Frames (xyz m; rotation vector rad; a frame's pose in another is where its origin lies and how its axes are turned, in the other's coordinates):
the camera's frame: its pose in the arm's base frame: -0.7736 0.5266 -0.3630 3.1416 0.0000 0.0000
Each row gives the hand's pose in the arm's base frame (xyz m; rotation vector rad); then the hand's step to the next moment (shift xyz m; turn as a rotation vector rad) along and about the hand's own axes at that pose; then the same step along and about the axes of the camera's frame.
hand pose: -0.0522 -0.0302 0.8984 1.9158 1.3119 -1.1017
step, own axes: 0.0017 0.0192 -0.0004 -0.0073 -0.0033 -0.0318
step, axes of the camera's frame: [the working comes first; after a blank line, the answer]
step, axes of the arm's base frame: 0.0183 -0.0058 -0.0013 0.0055 0.0234 0.0223

0.0183 0.0058 0.0013 0.0055 -0.0234 -0.0223
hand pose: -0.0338 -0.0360 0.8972 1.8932 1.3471 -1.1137
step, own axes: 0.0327 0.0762 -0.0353 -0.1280 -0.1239 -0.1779
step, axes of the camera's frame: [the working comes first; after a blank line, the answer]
step, axes of the arm's base frame: 0.0874 0.0183 -0.0124 -0.0814 0.1252 0.2027

0.0874 -0.0183 0.0124 -0.0814 -0.1252 -0.2027
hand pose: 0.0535 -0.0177 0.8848 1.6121 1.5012 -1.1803
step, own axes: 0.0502 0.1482 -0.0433 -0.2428 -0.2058 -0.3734
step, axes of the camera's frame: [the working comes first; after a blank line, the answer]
step, axes of the arm's base frame: 0.1509 0.0373 -0.0468 -0.1189 0.2654 0.3951

0.1509 -0.0373 0.0468 -0.1189 -0.2654 -0.3951
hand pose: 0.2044 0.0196 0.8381 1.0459 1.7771 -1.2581
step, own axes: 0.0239 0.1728 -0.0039 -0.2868 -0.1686 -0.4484
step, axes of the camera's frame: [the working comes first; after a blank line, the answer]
step, axes of the arm's base frame: 0.1456 0.0430 -0.0861 -0.0740 0.3353 0.4403

0.1456 -0.0430 0.0861 -0.0740 -0.3353 -0.4403
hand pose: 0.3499 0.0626 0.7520 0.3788 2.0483 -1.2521
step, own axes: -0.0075 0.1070 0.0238 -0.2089 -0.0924 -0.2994
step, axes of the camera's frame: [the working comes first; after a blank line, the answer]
step, axes of the arm's base frame: 0.0758 0.0327 -0.0725 -0.0255 0.2356 0.2927

0.0758 -0.0327 0.0725 -0.0255 -0.2356 -0.2927
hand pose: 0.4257 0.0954 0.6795 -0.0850 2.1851 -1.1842
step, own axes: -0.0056 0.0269 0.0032 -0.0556 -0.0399 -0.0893
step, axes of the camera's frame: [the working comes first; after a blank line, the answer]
step, axes of the arm's base frame: 0.0126 0.0155 -0.0191 -0.0158 0.0607 0.0934

0.0126 -0.0155 0.0191 -0.0158 -0.0607 -0.0934
